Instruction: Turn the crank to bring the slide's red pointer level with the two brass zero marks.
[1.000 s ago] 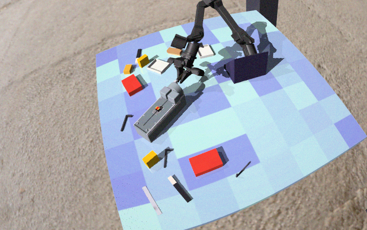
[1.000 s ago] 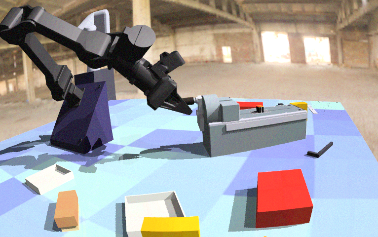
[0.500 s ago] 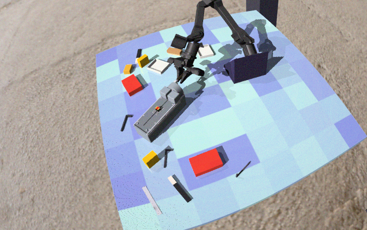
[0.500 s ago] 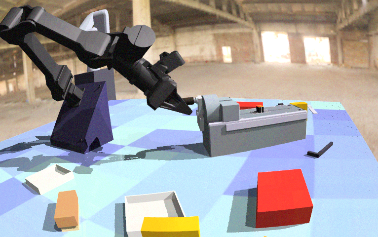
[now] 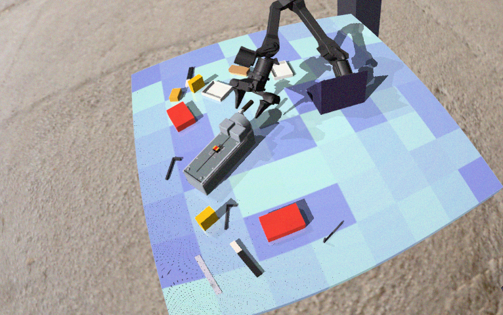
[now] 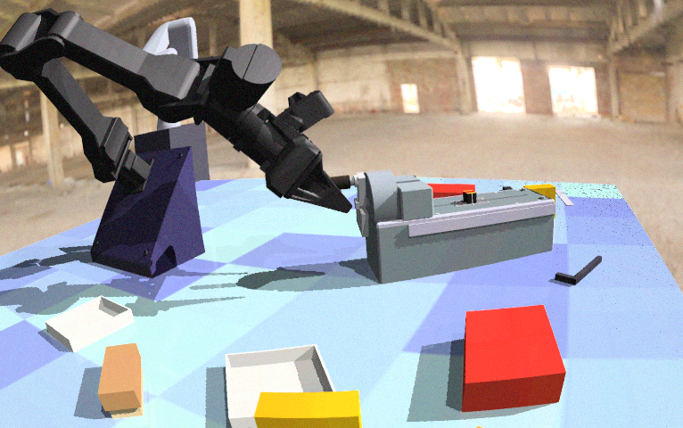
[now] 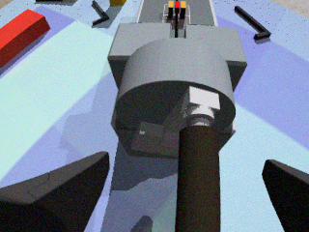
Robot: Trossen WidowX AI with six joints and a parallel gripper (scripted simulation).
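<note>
The dark crank handle is 2 cm above my gripper tip, 1 cm to the right of it and 1 cm behind it. Also, from my gripper tip: red pointer 14 cm ahead, 9 cm to the left, 1 cm below; then tan block 34 cm to the right, 8 cm below, 8 cm behind.
</note>
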